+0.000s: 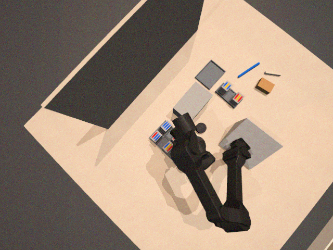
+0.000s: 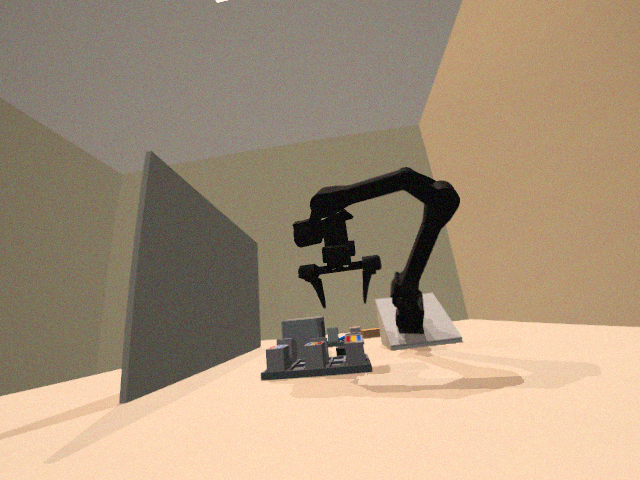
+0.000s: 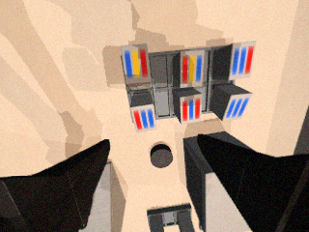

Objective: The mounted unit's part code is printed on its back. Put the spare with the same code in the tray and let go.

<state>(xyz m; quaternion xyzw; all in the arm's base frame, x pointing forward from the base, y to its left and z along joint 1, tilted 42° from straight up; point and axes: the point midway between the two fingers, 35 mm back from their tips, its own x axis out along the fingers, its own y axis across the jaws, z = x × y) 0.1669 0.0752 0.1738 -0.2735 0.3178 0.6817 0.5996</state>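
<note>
The grey spare block is 1 cm behind my gripper tip and 7 cm below it. From my gripper tip the other things lie so: black tape roll: 2 cm ahead, 11 cm to the right, 11 cm below; then grey tray: 19 cm ahead, 33 cm to the right, 12 cm below; then grey mounted unit: 13 cm ahead, 14 cm to the right, 7 cm below.
</note>
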